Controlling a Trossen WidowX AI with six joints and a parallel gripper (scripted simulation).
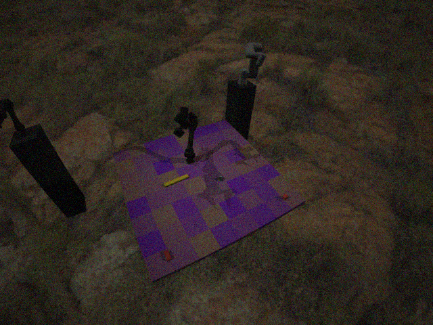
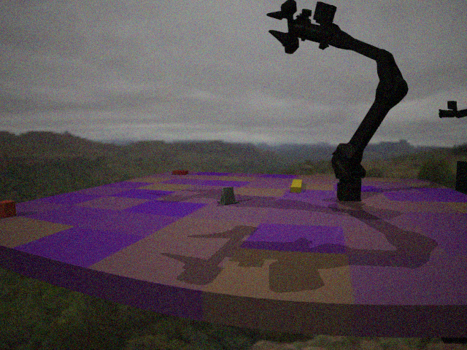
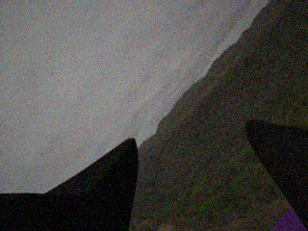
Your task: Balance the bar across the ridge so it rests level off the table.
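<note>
My gripper tip is now 9 cm past the yellow bar, 9 cm to the left of it and 56 cm above it.
</note>
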